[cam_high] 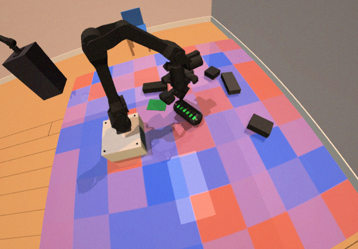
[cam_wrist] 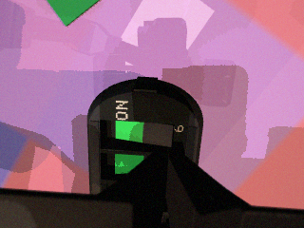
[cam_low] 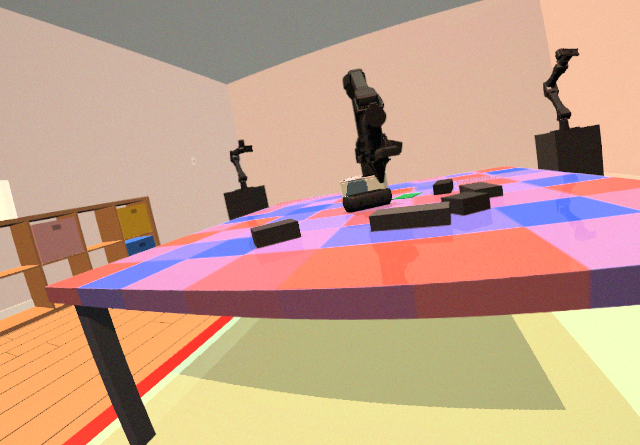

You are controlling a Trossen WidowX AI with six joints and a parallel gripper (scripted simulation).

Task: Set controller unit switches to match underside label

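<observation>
Now: gripper tip 12 cm past the flat green square, 7 cm to the right of it and 7 cm above it. Round my gripper tip: small cube: 25 cm ahead, 18 cm to the left, 5 cm below.
</observation>
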